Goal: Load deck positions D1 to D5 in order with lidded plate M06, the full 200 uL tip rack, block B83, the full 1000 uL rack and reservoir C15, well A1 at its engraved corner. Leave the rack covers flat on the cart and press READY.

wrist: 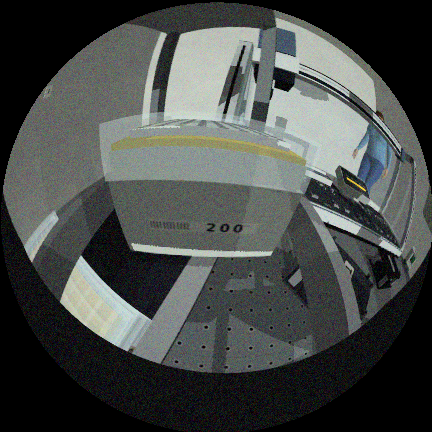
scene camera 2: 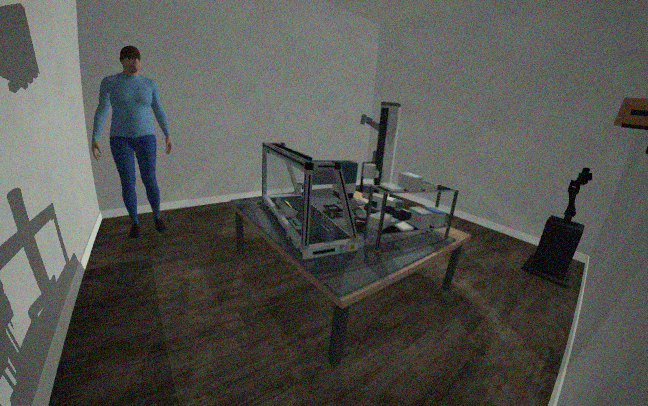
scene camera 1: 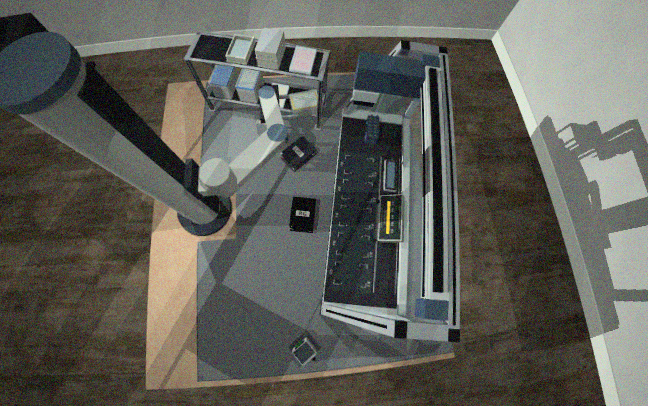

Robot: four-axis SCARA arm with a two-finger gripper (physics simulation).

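Observation:
The 200 uL tip rack [scene camera 1: 303,101] [wrist: 200,215], with a yellow band, a clear cover and "200" on its side, is on the lower level of the shelf cart [scene camera 1: 319,117] [scene camera 2: 451,215]. My gripper [wrist: 208,168] has a finger against each side of this rack and is shut on it; scene camera 1 does not show the fingers clearly. A pink-topped item [scene camera 1: 303,59], a tall pale stack [scene camera 1: 270,47] and an open pale tray [scene camera 1: 240,49] stand on the upper level. Blue-topped boxes [scene camera 1: 222,80] [scene camera 1: 247,84] stand lower left. The deck [scene camera 1: 362,295] shows corner marks.
A dark LP1 box [scene camera 1: 299,154] and another labelled black box [scene camera 1: 303,222] lie between arm and deck. A panel with a yellow bar [scene camera 1: 390,218] [wrist: 352,181] stands beside the deck. A small device [scene camera 1: 303,350] is near the table edge. A person [scene camera 2: 131,105] stands beyond the table.

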